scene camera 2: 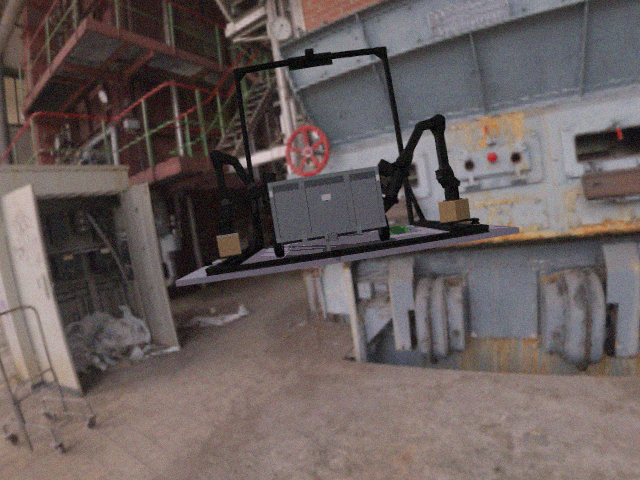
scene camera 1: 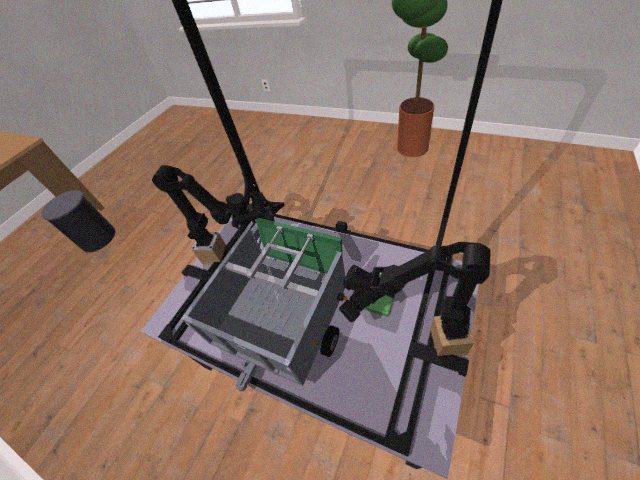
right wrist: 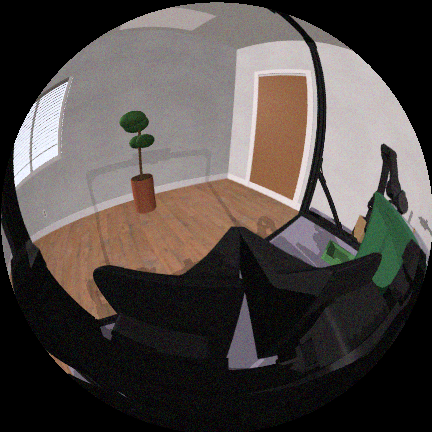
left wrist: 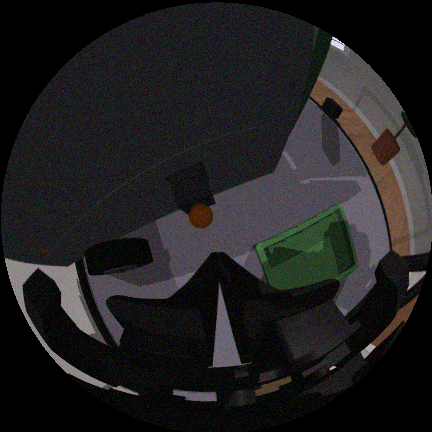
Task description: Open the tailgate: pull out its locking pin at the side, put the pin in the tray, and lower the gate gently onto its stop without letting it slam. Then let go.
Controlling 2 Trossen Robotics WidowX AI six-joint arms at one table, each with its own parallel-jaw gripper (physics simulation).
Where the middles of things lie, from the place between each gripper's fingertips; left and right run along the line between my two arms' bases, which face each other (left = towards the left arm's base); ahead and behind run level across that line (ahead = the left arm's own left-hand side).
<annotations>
The grey truck bed [scene camera 1: 274, 315] is 130 mm ahead of my left hand, 240 mm to the right of it and 40 mm above it.
Now: right hand 38 cm short of the grey truck bed, 16 cm to the right of it and 10 cm above it.
</annotations>
